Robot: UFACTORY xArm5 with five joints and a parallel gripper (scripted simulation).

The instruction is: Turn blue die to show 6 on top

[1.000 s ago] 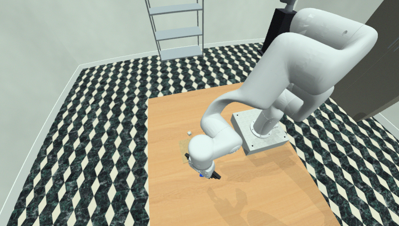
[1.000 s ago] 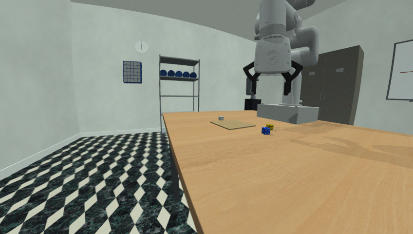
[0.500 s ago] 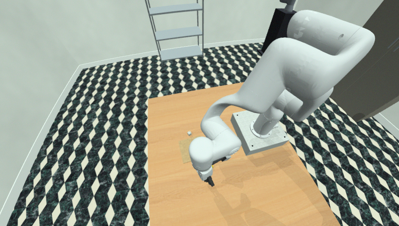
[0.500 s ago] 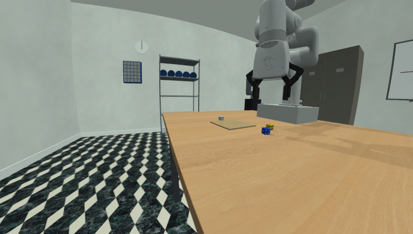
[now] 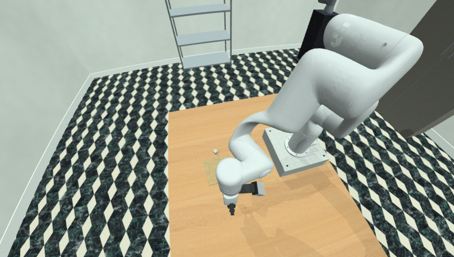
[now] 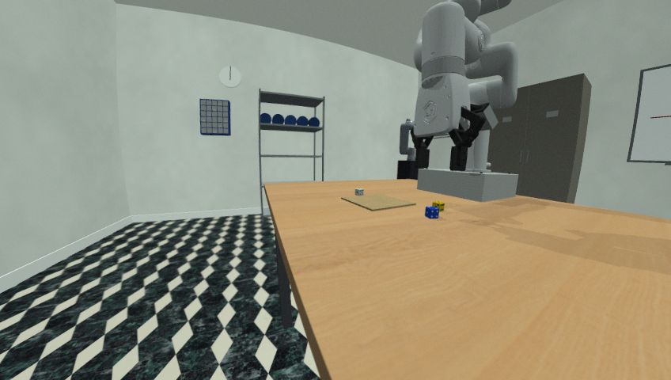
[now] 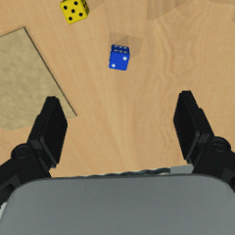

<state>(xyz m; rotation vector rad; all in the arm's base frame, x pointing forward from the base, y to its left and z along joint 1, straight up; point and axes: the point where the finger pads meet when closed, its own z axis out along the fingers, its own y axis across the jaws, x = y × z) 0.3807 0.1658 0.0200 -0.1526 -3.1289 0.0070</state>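
The blue die lies 90 mm below my hand. Also, from my hand: tan mat 30 mm ahead, 160 mm to the right, 100 mm below; then yellow die 50 mm behind, 30 mm to the right, 90 mm below; then white die 30 mm ahead, 250 mm to the right, 90 mm below.
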